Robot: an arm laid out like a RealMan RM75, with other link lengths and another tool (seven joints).
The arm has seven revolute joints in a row. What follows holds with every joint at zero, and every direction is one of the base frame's.
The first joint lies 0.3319 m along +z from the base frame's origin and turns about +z.
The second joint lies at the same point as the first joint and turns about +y.
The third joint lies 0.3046 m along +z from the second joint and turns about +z.
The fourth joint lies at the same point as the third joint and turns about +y.
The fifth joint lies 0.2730 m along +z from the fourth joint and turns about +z.
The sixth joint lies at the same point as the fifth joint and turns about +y.
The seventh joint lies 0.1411 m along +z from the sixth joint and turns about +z.
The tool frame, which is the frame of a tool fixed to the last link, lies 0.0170 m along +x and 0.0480 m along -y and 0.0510 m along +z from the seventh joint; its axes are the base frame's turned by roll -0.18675, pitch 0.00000 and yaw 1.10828 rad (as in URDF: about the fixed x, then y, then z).
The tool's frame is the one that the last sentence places.
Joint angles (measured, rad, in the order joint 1, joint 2, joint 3, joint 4, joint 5, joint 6, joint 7), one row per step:
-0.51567 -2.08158 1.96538 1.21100 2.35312 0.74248 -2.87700
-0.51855 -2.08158 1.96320 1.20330 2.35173 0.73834 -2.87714
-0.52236 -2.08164 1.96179 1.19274 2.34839 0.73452 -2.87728
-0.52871 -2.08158 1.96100 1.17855 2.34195 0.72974 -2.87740
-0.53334 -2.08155 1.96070 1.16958 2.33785 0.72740 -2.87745
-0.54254 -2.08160 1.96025 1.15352 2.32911 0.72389 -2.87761
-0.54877 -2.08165 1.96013 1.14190 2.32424 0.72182 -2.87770
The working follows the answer.
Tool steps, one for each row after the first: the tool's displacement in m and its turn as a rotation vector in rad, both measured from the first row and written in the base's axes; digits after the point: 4 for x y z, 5 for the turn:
-0.0015 0.0014 0.0001 0.00300 0.00009 0.00384
-0.0037 0.0024 -0.0004 0.00398 0.00062 0.00973
-0.0060 0.0037 -0.0016 0.00374 0.00057 0.01691
-0.0072 0.0045 -0.0024 0.00293 0.00096 0.02097
-0.0089 0.0059 -0.0040 0.00052 0.00080 0.02830
-0.0104 0.0067 -0.0051 -0.00125 0.00222 0.03335

Tool pose at each row, in the base's axes (x y z in m, rotation vector in rad; rounded; the steps above come from the unrounded poses):
-0.1847 0.4752 -0.1023 -2.86259 0.55564 0.34900
-0.1862 0.4766 -0.1022 -2.86115 0.54925 0.35029
-0.1884 0.4777 -0.1027 -2.86239 0.54070 0.35219
-0.1907 0.4789 -0.1038 -2.86526 0.53062 0.35324
-0.1919 0.4797 -0.1046 -2.86751 0.52521 0.35431
-0.1936 0.4811 -0.1063 -2.87246 0.51557 0.35483
-0.1951 0.4819 -0.1074 -2.87594 0.50921 0.35739

